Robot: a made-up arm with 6 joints. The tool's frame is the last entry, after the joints.
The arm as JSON. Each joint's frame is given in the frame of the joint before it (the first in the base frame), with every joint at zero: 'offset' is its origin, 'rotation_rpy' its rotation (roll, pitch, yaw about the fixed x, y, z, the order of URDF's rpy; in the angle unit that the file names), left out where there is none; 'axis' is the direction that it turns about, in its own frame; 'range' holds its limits. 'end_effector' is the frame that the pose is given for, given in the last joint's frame.
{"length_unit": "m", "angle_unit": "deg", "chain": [
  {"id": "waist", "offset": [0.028, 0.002, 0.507], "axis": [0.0, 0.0, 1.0], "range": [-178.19, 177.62]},
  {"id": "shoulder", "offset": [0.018, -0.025, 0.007], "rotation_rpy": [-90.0, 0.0, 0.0], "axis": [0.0, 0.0, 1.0], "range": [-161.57, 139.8]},
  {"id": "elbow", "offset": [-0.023, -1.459, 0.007], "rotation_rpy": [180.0, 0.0, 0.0], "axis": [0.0, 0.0, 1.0], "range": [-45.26, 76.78]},
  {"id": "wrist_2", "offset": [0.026, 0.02, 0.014], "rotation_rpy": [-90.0, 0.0, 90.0], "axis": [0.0, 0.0, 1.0], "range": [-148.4, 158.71]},
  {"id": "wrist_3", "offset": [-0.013, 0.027, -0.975], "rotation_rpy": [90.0, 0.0, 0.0], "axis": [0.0, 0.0, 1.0], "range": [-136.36, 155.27]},
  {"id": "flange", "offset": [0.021, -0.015, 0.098], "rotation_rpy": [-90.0, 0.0, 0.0], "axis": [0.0, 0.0, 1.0], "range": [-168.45, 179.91]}
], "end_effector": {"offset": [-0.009, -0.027, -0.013], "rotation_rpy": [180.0, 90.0, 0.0]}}
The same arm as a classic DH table. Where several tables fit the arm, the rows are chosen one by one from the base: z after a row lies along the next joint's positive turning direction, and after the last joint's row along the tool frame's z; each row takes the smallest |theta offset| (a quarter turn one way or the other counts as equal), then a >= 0, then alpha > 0; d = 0 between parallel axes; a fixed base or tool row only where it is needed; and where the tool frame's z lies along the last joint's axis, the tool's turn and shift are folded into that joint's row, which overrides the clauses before.
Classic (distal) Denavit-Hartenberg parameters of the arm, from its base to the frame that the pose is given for. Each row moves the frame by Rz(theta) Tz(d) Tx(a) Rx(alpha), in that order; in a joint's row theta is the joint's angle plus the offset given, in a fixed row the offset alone. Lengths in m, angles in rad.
base (fixed): d 0.0000, theta0 0.0713, a 0.0281, alpha 0.0000
waist: d 0.5140, theta0 -0.0713, a 0.0180, alpha -1.5708
shoulder: d 0.0000, theta0 1.5550, a -1.4592, alpha 3.1416
elbow: d 0.0320, theta0 -0.0158, a -0.0200, alpha 1.5708
wrist_2: d -1.0010, theta0 0.0000, a 0.0130, alpha -1.5708
wrist_3: d 0.0710, theta0 0.0000, a -0.0210, alpha 1.5708
flange: d -0.0280, theta0 1.5708, a 0.0270, alpha 1.5708
tool (fixed): d 0.0090, theta0 -1.5708, a 0.0000, alpha 0.0000
Joint limits (rad, base to tool): -3.1100..3.1001 -2.8199..2.4400 -0.7899..1.3401 -2.5901..2.7700 -2.3799..2.7100 -2.9400..3.1400

